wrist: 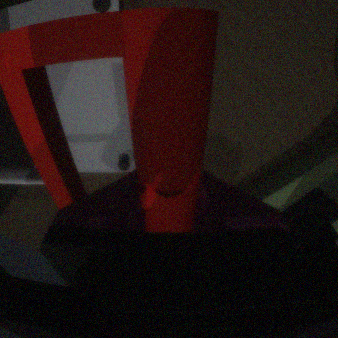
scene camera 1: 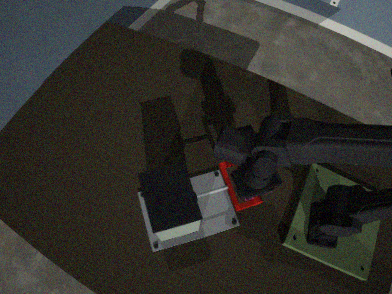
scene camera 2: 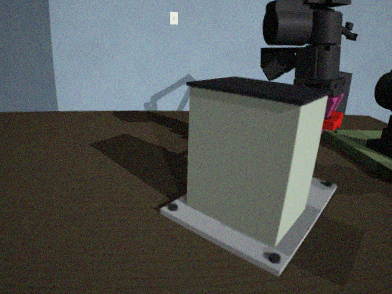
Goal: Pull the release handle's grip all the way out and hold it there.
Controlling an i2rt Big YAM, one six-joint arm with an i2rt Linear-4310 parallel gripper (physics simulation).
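Note:
The release handle's red grip is an open frame standing off the side of a pale box with a black top. A thin light rod runs from the box toward the grip, over the grey base plate. My gripper points down and is shut on the grip's outer bar, with its purple fingers on both sides in the wrist view. The grip stands just beyond the plate's edge. The fingertips are largely hidden in scene camera 1's view.
A green tray-like mount holds the dark arm base to the right of the grip. Black bolts sit at the grey plate's corners. The brown table top carries long dark shadows.

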